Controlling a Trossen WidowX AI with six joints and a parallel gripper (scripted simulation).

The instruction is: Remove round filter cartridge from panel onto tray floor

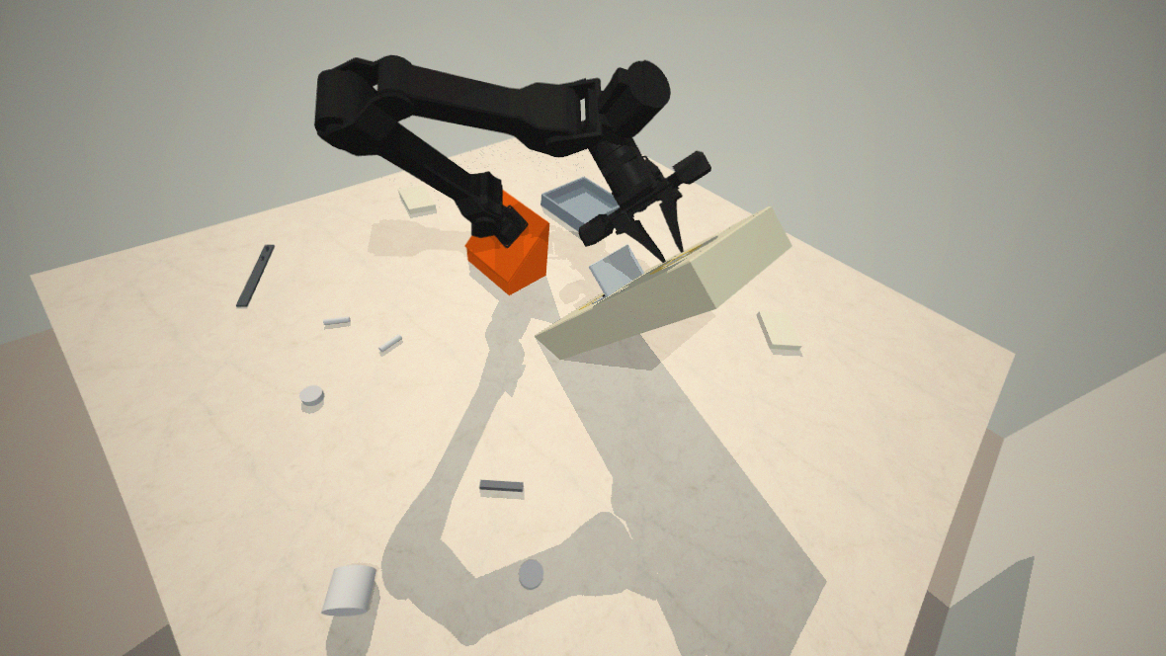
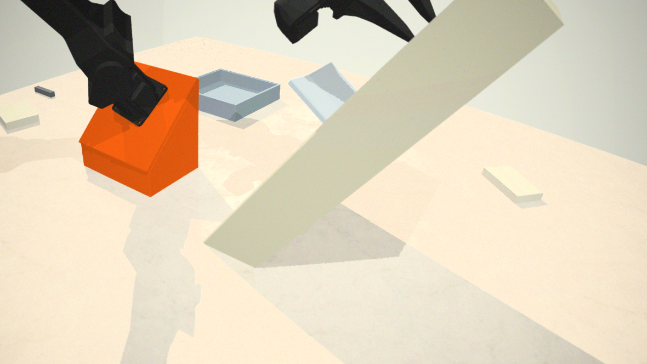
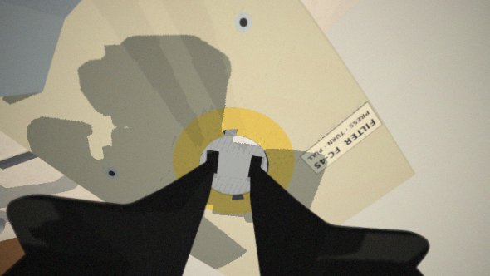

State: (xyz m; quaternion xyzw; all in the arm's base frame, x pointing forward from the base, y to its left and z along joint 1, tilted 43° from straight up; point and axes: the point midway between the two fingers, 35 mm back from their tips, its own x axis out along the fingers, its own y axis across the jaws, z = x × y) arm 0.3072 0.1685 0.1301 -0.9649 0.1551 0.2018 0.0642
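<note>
Right now my gripper tip is 2 cm short of the filter cartridge and 1 cm above it. Also, from my gripper tip: grey tray 44 cm behind, 24 cm to the left, 25 cm below; then cream service panel 3 cm behind, 8 cm below.
</note>
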